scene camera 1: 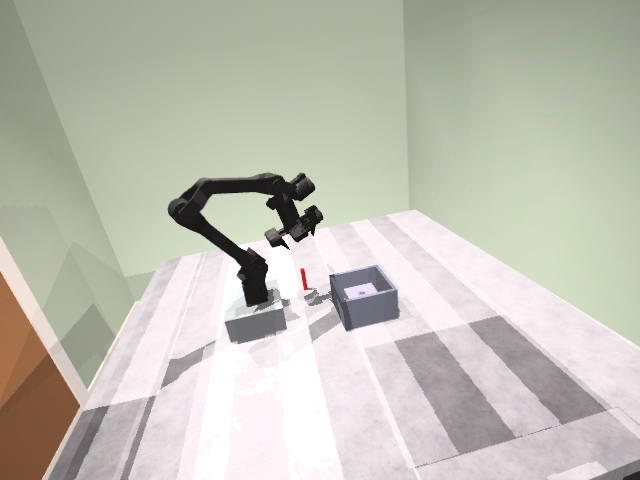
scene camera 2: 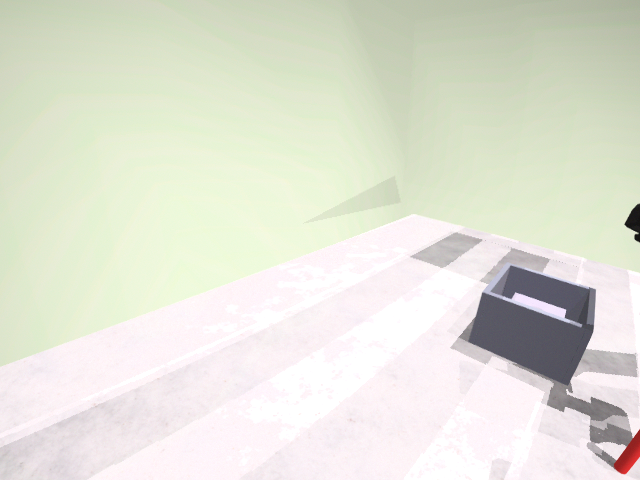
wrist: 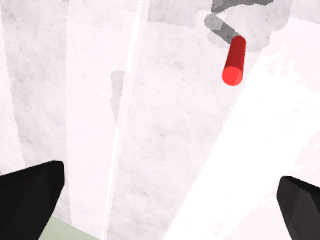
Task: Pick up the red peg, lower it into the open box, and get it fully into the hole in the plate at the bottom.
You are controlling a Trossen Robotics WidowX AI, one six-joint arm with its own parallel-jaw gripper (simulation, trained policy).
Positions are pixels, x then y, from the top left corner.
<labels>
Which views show the grey box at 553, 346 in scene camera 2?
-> Scene camera 1 and scene camera 2 only.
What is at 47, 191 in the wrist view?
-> My gripper.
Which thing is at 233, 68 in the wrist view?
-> A red peg.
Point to a grey box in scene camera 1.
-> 375, 308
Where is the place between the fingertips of my gripper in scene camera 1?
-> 301, 242
</labels>
